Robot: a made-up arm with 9 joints.
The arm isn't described. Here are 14 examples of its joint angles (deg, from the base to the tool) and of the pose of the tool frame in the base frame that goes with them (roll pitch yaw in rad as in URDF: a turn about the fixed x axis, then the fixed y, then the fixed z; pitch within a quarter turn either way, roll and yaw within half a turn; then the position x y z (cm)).
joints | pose
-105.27 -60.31 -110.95 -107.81 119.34 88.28 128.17 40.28 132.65 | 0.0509 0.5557 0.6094 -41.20 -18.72 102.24
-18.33 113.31 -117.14 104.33 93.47 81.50 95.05 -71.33 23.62 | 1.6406 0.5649 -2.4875 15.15 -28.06 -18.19
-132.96 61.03 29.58 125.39 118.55 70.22 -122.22 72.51 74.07 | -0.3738 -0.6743 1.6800 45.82 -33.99 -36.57
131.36 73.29 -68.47 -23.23 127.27 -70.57 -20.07 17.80 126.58 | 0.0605 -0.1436 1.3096 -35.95 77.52 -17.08
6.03 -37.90 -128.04 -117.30 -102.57 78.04 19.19 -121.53 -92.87 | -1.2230 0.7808 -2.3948 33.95 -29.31 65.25
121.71 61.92 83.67 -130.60 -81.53 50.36 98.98 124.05 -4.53 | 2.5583 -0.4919 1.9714 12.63 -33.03 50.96
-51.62 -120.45 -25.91 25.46 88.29 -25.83 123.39 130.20 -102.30 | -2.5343 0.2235 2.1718 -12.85 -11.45 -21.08
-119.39 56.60 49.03 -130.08 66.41 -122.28 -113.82 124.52 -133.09 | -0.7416 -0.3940 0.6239 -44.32 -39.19 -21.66
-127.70 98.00 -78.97 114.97 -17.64 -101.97 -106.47 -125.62 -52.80 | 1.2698 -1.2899 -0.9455 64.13 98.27 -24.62
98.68 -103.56 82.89 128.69 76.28 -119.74 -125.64 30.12 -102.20 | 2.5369 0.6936 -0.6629 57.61 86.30 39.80
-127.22 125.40 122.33 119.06 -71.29 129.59 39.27 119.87 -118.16 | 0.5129 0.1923 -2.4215 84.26 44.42 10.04
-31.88 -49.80 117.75 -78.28 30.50 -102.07 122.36 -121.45 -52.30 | -0.5614 1.0019 -0.3664 31.61 15.39 26.37
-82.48 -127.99 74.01 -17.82 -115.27 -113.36 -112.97 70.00 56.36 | 2.1796 0.2892 2.6510 52.92 33.65 38.87
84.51 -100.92 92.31 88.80 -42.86 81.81 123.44 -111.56 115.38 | 1.2379 0.3584 2.9100 45.06 2.32 18.34
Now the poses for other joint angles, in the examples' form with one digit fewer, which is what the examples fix.
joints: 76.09 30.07 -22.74 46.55 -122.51 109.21 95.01 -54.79 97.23
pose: -0.939 -0.811 -2.274 -68.7 1.4 41.0
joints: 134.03 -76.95 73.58 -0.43 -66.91 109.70 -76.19 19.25 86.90
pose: 0.209 -0.597 0.679 -33.4 -15.0 27.4
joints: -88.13 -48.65 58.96 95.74 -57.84 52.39 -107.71 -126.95 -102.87
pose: -1.950 -0.405 1.638 -36.6 5.0 30.1
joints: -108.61 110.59 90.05 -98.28 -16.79 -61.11 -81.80 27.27 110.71
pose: -1.172 -0.758 -2.135 -9.4 -16.6 -38.7
